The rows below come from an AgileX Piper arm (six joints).
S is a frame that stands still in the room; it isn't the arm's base.
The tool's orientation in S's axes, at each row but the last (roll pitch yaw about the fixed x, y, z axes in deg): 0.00, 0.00, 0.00; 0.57, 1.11, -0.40; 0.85, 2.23, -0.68; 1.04, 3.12, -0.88; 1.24, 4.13, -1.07; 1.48, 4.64, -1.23
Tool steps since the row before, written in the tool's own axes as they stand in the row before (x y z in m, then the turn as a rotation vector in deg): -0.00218, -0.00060, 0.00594, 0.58, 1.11, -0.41; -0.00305, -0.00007, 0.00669, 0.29, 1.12, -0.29; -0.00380, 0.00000, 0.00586, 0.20, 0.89, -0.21; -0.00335, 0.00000, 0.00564, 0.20, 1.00, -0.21; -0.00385, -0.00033, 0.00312, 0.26, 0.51, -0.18; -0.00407, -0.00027, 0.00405, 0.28, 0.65, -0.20
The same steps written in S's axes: -0.00218, -0.00060, 0.00594, 0.58, 1.11, -0.41; -0.00292, -0.00012, 0.00675, 0.29, 1.12, -0.28; -0.00357, -0.00004, 0.00600, 0.20, 0.89, -0.20; -0.00304, -0.00006, 0.00581, 0.20, 1.00, -0.20; -0.00362, -0.00033, 0.00338, 0.26, 0.51, -0.19; -0.00374, -0.00029, 0.00436, 0.28, 0.65, -0.21
